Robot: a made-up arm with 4 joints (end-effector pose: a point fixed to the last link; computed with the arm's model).
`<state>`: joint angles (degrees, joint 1 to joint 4).
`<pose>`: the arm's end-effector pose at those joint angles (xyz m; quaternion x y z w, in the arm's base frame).
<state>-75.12 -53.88 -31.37 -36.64</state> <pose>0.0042 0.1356 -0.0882 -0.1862 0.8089 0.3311 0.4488</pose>
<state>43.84 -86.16 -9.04 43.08</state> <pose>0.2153 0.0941 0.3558 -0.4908 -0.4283 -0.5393 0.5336</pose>
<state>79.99 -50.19 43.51 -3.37</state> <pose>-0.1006 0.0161 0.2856 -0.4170 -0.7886 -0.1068 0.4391</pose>
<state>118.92 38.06 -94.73 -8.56</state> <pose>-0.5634 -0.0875 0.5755 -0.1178 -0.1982 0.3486 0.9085</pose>
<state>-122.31 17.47 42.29 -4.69</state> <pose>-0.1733 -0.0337 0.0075 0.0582 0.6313 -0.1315 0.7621</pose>
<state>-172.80 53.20 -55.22 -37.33</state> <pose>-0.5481 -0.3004 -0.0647 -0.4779 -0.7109 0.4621 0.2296</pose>
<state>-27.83 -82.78 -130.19 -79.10</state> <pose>0.4188 -0.0713 -0.0748 0.1149 0.8409 -0.3221 0.4194</pose>
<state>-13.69 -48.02 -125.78 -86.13</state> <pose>0.4608 -0.1285 0.1113 0.3859 0.8019 -0.0454 0.4538</pose>
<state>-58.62 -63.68 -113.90 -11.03</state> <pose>0.0419 -0.0154 -0.3784 -0.4179 0.8763 -0.2313 0.0634</pose>
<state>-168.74 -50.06 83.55 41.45</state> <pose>-0.3389 0.0142 0.1973 0.0212 0.6779 0.0594 0.7324</pose>
